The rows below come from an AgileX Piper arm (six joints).
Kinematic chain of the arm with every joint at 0, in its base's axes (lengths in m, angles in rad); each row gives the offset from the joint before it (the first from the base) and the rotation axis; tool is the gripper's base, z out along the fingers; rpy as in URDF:
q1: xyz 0 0 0.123 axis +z
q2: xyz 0 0 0 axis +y
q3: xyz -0.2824 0 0.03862 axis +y
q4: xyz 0.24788 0 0.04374 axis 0.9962 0 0.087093
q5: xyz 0 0 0 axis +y
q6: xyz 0.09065 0 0.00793 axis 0.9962 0 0.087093
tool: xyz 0 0 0 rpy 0 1.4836 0
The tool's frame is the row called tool.
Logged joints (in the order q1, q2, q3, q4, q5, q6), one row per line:
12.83 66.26 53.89 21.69 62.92 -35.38
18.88 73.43 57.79 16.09 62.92 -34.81
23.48 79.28 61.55 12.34 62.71 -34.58
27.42 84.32 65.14 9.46 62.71 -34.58
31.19 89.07 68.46 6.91 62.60 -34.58
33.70 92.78 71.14 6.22 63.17 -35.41
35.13 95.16 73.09 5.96 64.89 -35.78
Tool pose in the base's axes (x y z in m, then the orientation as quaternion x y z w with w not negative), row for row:
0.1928 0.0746 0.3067 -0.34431 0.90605 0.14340 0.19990
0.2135 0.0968 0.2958 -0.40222 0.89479 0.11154 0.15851
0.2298 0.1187 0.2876 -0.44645 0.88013 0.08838 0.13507
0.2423 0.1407 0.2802 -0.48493 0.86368 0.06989 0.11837
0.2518 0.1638 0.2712 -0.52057 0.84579 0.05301 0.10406
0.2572 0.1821 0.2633 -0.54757 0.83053 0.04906 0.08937
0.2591 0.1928 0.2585 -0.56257 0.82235 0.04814 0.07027
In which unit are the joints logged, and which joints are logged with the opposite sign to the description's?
The joints are logged in degrees. Opposite sign: q3.
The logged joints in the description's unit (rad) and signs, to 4 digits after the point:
0.2239 1.1565 -0.9406 0.3786 1.0982 -0.6175
0.3295 1.2816 -1.0086 0.2808 1.0982 -0.6075
0.4098 1.3837 -1.0743 0.2154 1.0945 -0.6035
0.4786 1.4717 -1.1369 0.1651 1.0945 -0.6035
0.5444 1.5546 -1.1949 0.1206 1.0926 -0.6035
0.5882 1.6193 -1.2416 0.1086 1.1025 -0.6180
0.6131 1.6609 -1.2757 0.1040 1.1325 -0.6245

